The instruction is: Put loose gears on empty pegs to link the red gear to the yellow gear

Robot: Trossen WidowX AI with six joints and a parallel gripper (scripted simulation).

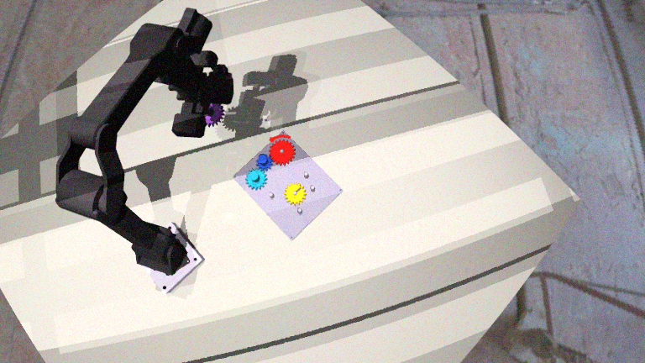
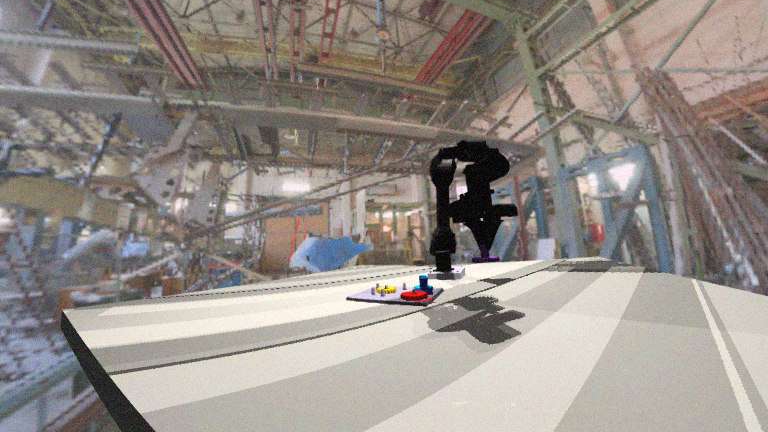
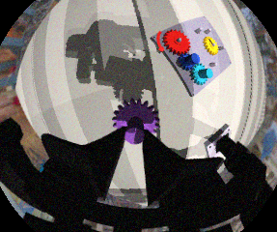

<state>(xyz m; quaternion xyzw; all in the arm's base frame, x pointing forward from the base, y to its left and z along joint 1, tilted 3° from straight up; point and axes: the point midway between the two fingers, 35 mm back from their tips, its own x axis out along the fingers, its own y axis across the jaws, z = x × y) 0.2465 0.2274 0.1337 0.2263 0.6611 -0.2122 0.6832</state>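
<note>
Now: gripper tip 1 cm short of the teal gear, 17 cm to the left of it and 9 cm above it. Also, from my gripper tip: red gear (10 cm ahead, 15 cm to the right, 9 cm below); purple gear (1 cm below); blue gear (5 cm ahead, 15 cm to the right, 9 cm below).
</note>
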